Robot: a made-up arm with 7 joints.
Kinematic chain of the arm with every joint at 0, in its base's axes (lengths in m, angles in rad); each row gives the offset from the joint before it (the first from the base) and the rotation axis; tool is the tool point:
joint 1: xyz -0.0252 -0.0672 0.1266 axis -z
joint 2: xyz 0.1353 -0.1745 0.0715 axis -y
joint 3: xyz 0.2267 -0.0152 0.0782 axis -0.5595 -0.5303 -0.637
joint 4: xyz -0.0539 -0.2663 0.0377 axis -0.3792 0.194 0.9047
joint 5: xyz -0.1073 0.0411 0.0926 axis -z
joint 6: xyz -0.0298 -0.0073 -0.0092 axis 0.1 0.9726 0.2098
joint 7: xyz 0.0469 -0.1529 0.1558 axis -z
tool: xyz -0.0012 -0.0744 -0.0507
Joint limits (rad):
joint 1: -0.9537..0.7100
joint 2: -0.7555..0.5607
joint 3: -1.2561..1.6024
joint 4: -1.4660..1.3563
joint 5: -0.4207..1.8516
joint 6: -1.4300..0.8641
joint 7: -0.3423..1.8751
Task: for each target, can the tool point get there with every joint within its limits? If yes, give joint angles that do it. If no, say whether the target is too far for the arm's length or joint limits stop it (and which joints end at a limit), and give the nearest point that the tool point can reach.
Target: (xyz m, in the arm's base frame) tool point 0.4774 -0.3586 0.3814
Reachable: yes | joints -0.7594 -0.0132 -0.6649 -0.8856 -0.0251 -0.8840 0.9864
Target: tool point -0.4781 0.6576 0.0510
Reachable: no: joint limits stop it (at a limit: joint 1, joint 2, joint 4, joint 6) | nearest point -0.2345 0.1164 0.1663 | short by 0.605 m
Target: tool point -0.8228 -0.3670 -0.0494
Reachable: no: joint limits stop it (at a limit: joint 1, joint 2, joint 6) | nearest point -0.4900 -0.2985 0.2628 | short by 0.461 m
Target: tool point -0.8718 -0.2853 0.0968
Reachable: no: joint limits stop it (at a limit: joint 1, joint 2, joint 6) | nearest point -0.5238 -0.2741 0.3037 | short by 0.405 m
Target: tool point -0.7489 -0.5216 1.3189
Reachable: no: too far | nearest point -0.4208 -0.5223 0.6660 | short by 0.731 m
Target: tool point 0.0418 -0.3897 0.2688
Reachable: yes | joints -0.8230 0.3839 0.8338 -0.3136 -0.0523 -0.4335 0.9474
